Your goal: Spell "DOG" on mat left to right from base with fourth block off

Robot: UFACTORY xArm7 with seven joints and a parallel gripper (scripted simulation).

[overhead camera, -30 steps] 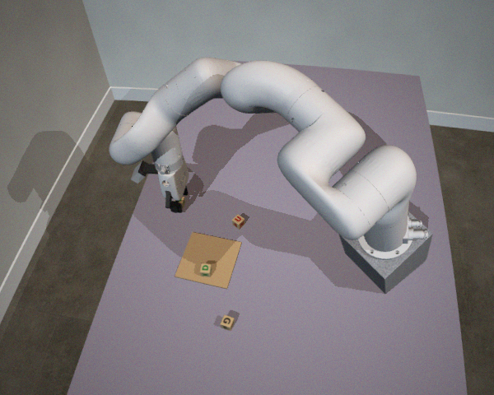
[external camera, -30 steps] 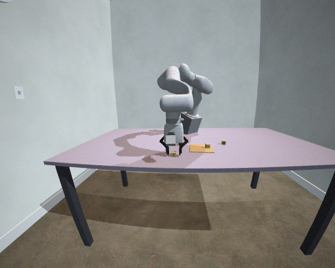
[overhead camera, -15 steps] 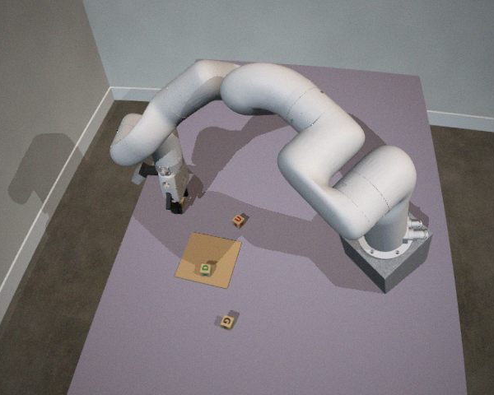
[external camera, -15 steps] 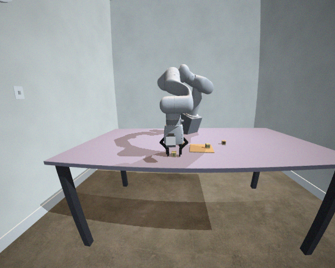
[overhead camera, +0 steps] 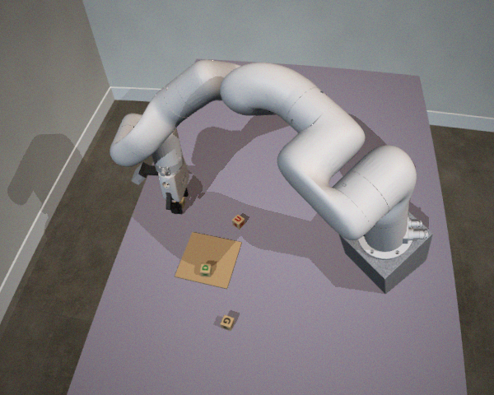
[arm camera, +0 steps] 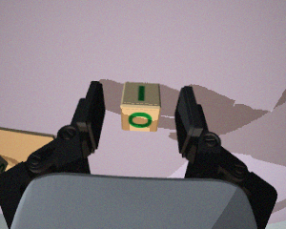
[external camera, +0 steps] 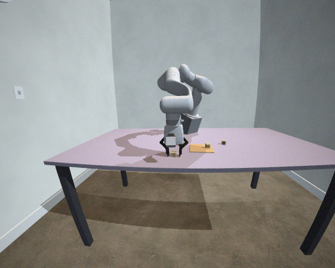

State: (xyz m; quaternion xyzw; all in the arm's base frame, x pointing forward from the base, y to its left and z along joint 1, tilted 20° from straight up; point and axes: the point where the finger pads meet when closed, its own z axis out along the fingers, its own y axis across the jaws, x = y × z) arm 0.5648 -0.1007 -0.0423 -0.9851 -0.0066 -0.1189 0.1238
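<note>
Now: hand 10 mm above the O block. The rest, counted from my hand: G block: 320 mm to the left, 220 mm behind, 10 mm below; mat: 160 mm to the left, 130 mm behind, 20 mm below; D block: 200 mm to the left, 130 mm behind.
</note>
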